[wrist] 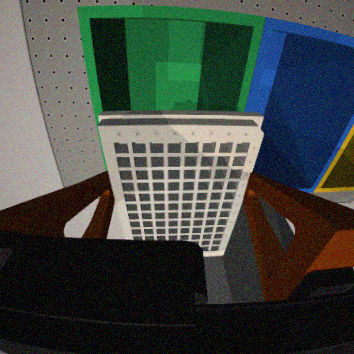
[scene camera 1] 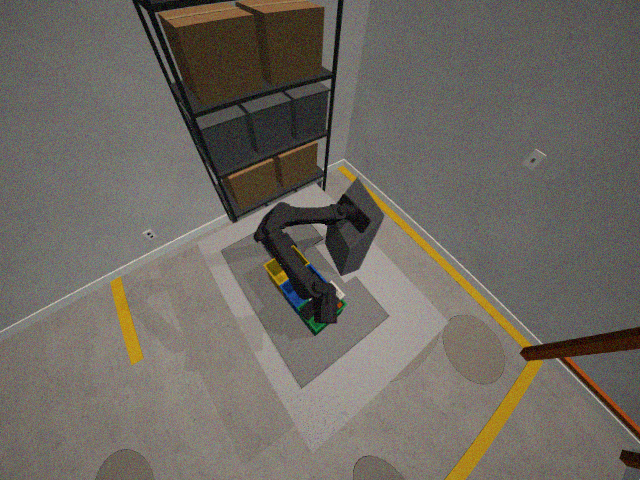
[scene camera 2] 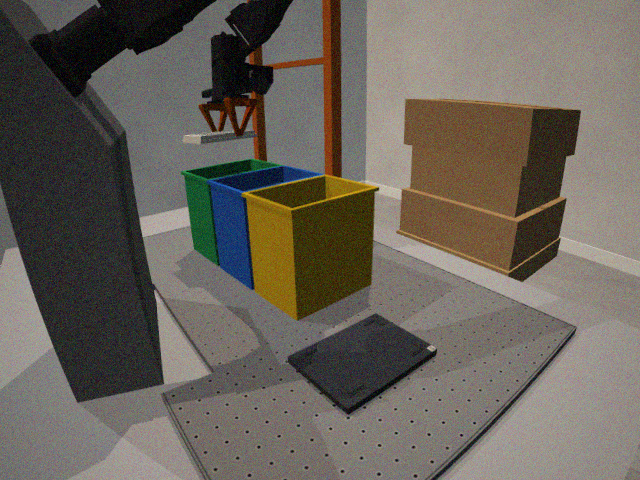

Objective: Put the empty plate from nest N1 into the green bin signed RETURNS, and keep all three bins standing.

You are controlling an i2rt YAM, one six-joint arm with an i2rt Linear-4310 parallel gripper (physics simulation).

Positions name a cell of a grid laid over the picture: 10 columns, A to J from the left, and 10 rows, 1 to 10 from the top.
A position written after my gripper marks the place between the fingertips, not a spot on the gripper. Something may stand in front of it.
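Observation:
My gripper (scene camera 2: D3) and (wrist: F6) shows in scene camera 2 and in the wrist view. I see a green bin (scene camera 2: D5) and (wrist: D2) in both of those views, and a blue bin (scene camera 2: D5) and (wrist: I3) in both as well. Then there is a yellow bin (scene camera 2: E6), which I see in scene camera 2.

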